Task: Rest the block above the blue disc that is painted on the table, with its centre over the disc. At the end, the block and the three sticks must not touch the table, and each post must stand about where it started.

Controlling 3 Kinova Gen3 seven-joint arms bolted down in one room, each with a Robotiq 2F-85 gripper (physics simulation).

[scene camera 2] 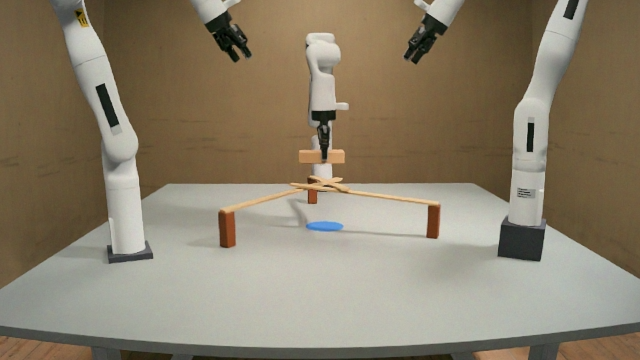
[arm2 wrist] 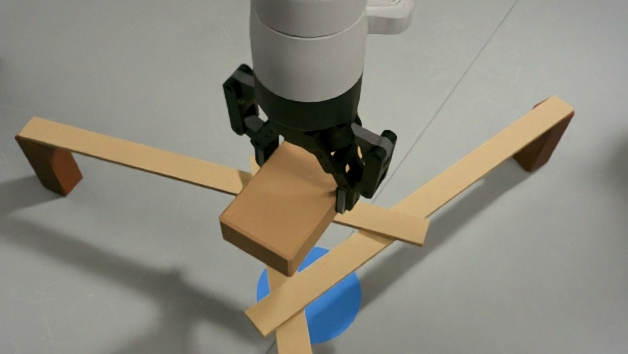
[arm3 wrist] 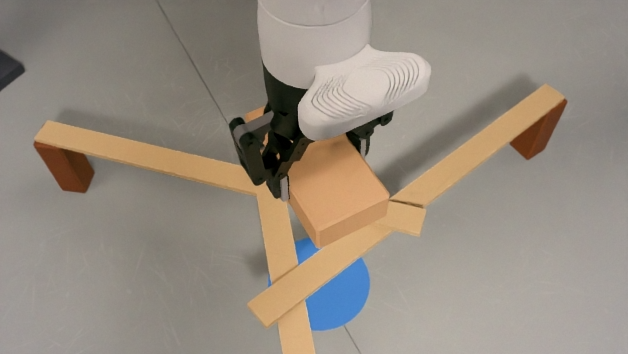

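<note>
The tan block (arm2 wrist: 280,215) (arm3 wrist: 345,200) (scene camera 2: 307,156) is held level above the sticks, apart from them. Arm1's gripper (arm2 wrist: 305,176) (arm3 wrist: 325,168) is shut on it. In the scene view, the back arm's gripper (scene camera 2: 324,156) holds it. Three sticks, one at left (arm2 wrist: 135,157) (arm3 wrist: 150,155), one at right (arm2 wrist: 475,162) (arm3 wrist: 475,145) and one at bottom (arm2 wrist: 292,340) (arm3 wrist: 296,335), overlap in a raised triangle above the blue disc (arm2 wrist: 332,320) (arm3 wrist: 342,300) (scene camera 2: 324,226). Red-brown posts (scene camera 2: 227,230) (scene camera 2: 433,221) (scene camera 2: 312,195) stand under their outer ends. Arm2's and arm3's own fingers do not show in their wrist views.
In the scene view, the left arm's gripper (scene camera 2: 242,57) and the right arm's gripper (scene camera 2: 411,59) hang high, away from the sticks. The left arm's base plate (scene camera 2: 130,255) and the right arm's dark pedestal (scene camera 2: 521,241) stand on the grey table (scene camera 2: 320,300).
</note>
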